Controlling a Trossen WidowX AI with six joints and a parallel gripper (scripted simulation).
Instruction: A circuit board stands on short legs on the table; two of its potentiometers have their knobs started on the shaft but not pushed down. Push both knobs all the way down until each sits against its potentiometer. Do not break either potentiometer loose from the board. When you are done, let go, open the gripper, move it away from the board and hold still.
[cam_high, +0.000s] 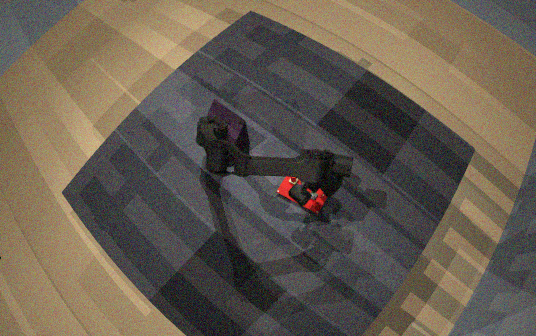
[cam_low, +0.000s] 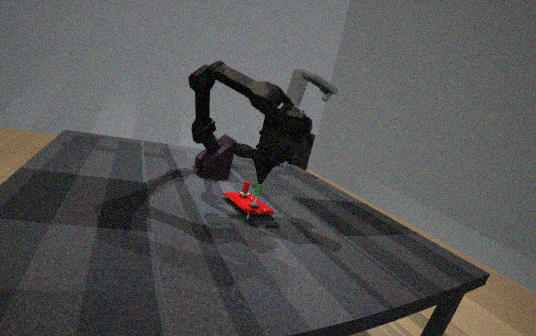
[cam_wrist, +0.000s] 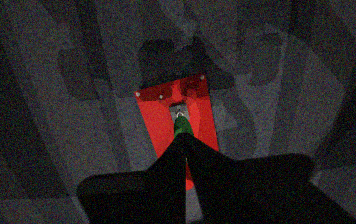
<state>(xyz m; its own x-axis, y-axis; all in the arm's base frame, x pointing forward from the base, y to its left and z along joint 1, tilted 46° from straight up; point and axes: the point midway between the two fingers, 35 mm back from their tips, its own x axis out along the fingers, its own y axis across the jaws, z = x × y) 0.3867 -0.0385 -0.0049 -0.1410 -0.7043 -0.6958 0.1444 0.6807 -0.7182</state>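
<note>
The red knob lies 8 cm behind my gripper tip, 1 cm to the left of it and 4 cm below it. The rest, counted from my gripper tip: green knob 1 cm below.
</note>
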